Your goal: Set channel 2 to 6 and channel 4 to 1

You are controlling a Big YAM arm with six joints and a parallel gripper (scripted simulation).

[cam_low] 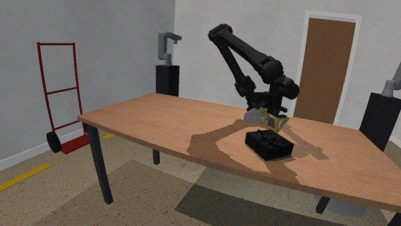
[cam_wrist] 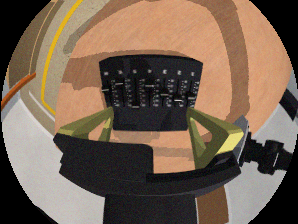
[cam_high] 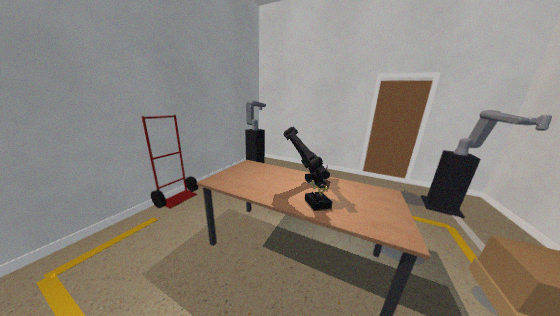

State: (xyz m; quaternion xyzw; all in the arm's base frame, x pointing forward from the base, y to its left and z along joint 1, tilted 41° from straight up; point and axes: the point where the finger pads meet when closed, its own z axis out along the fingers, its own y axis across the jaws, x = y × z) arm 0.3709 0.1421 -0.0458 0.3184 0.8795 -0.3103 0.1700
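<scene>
My hand is 1 cm short of the fader cap, 1 cm to the left of it and 5 cm above it.
</scene>
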